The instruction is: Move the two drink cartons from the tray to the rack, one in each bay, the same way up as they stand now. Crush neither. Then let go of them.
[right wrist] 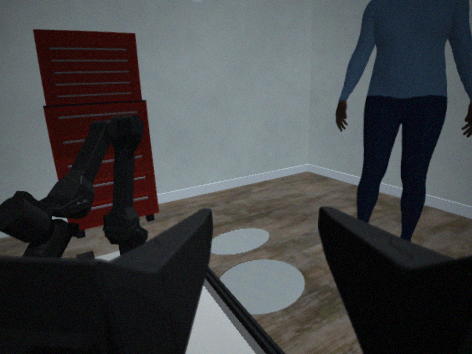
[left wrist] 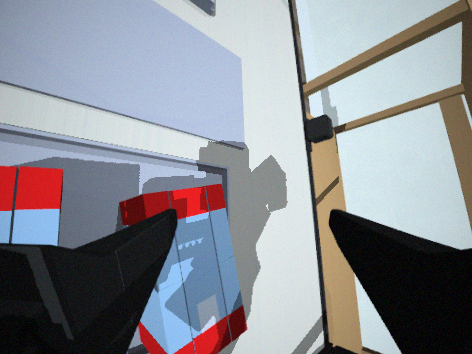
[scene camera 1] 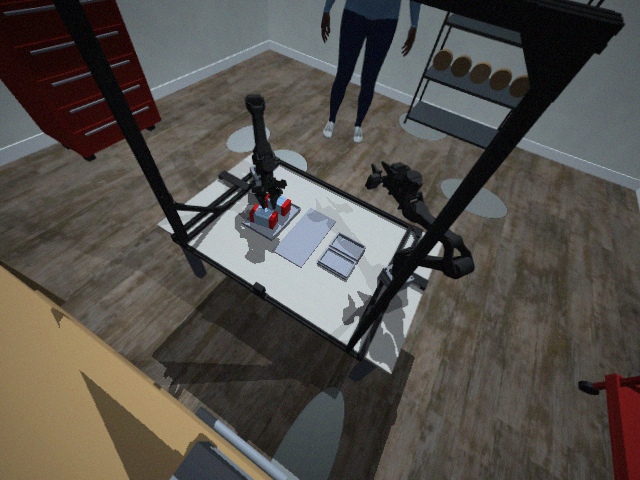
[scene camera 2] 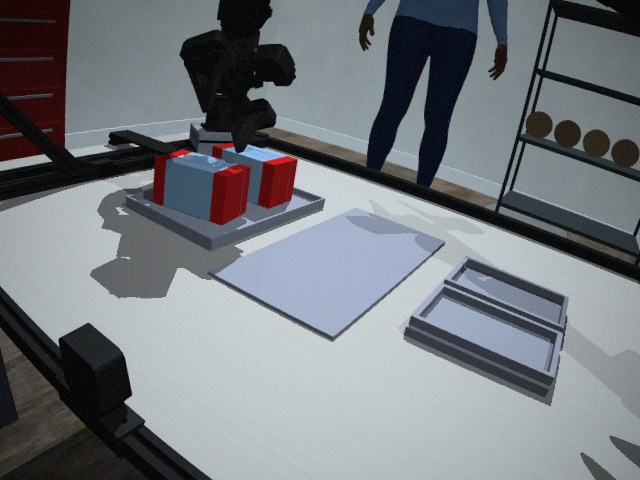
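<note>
Two drink cartons with light blue middles and red ends lie on the grey tray. The near carton lies beside the far carton, with a gap between. My left gripper is open and empty above the cartons, pointing down; in the left wrist view one finger covers part of the near carton. The two-bay rack has both bays empty; the rack also shows in scene camera 1. My right gripper is part open, empty, raised away from the cartons.
A flat grey-blue panel lies between tray and rack. A black frame surrounds the table, with a small black block on its near edge. A person stands behind the table.
</note>
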